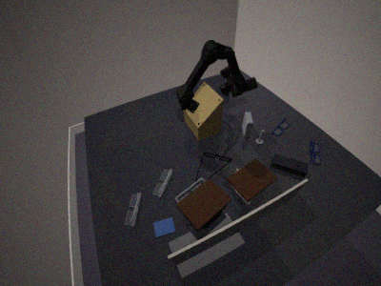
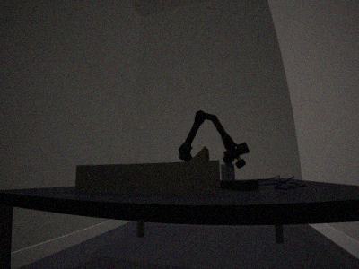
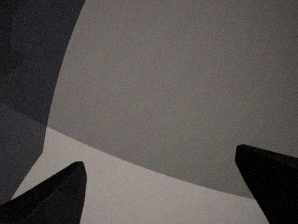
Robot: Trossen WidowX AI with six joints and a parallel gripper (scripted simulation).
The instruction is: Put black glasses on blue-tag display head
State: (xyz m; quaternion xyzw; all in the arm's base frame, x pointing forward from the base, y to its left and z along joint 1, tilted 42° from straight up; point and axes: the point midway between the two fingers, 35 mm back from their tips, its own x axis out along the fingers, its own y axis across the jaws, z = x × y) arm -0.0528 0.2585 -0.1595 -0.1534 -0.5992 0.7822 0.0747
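My gripper tip is 32 cm short of the grey-white block, 11 cm to the left of it and 13 cm above it. Round my gripper tip: dark case (62 cm ahead, 11 cm to the right, 16 cm below); then brown display head (53 cm ahead, 58 cm to the right, 13 cm below); then long white bar (68 cm ahead, 48 cm to the right, 13 cm below).
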